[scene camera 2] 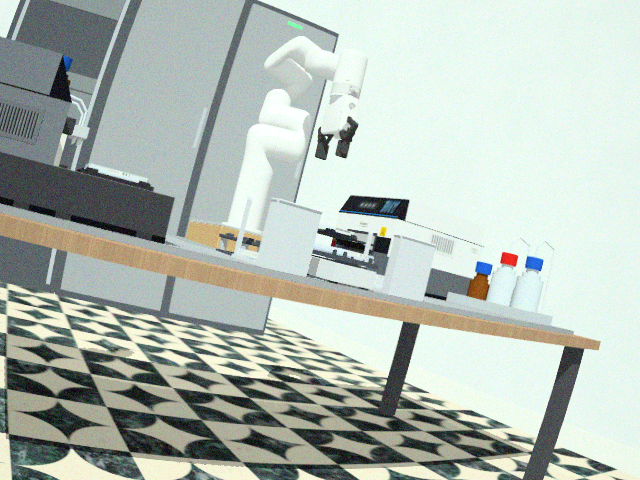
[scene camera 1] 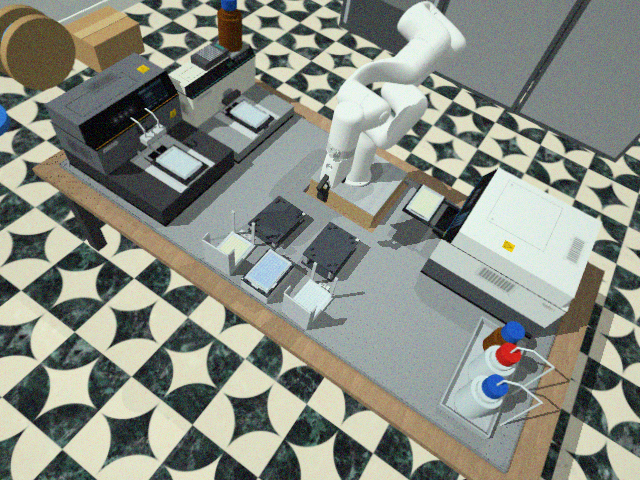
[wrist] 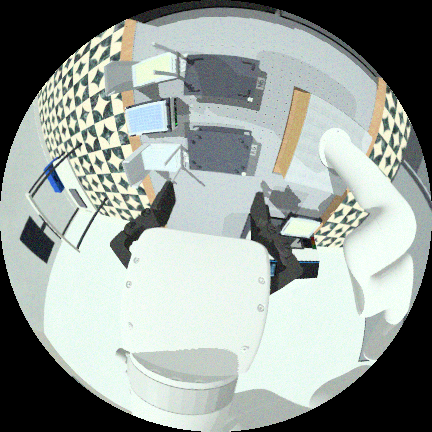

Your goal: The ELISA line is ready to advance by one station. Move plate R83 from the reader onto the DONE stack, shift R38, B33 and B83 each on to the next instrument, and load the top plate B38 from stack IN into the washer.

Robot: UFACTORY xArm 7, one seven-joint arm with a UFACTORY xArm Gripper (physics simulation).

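Places are measured from the arm's base along level axes (x ahead, y left, z up), in metres.
Where they show: gripper, fingertip midpoint: (scene camera 2: 330,157) (scene camera 1: 330,189) (wrist: 212,194); arm's base, origin of the base link: (scene camera 1: 354,174) (wrist: 334,147).
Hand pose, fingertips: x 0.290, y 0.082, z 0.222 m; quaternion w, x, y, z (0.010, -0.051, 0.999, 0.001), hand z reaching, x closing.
Note:
Each offset is from my fingertips to the top centre of the thing. "pt": to the spot under its first point.
My gripper (scene camera 1: 323,188) (scene camera 2: 331,149) (wrist: 212,194) is open and empty, high above the table. A pale yellow plate @(dx -0.310, dy +0.196, dz -0.146 m) (scene camera 1: 425,203) (wrist: 301,226) lies on the tray of the white reader @(dx -0.344, dy +0.501, dz -0.013 m) (scene camera 1: 547,222) (scene camera 2: 413,233), beyond one fingertip in the wrist view. Another yellow plate @(dx +0.236, dy -0.177, dz -0.262 m) (scene camera 1: 235,246) (wrist: 156,69) sits in the DONE stack holder. A white top plate @(dx +0.201, dy +0.126, dz -0.249 m) (scene camera 1: 312,295) (wrist: 162,157) sits in the IN stack holder. A blue plate @(dx +0.222, dy -0.024, dz -0.215 m) (scene camera 1: 268,270) (wrist: 148,118) lies between the holders. White-topped plates lie on the dark instrument (scene camera 1: 179,162) and the grey instrument (scene camera 1: 249,114). Plate labels are unreadable.
Two dark square pads @(pt dx +0.053, dy -0.145, dz -0.243 m) (scene camera 1: 277,220) @(pt dx +0.028, dy +0.066, dz -0.224 m) (scene camera 1: 330,250) stand between the holders and the arm base. The holders have upright walls and thin posts. Thin tubes rise over the dark instrument. A bottle tray @(pt dx +0.108, dy +0.587, dz -0.266 m) (scene camera 1: 448,382) holds an amber bottle (scene camera 2: 478,286) and two white bottles near the table's end.

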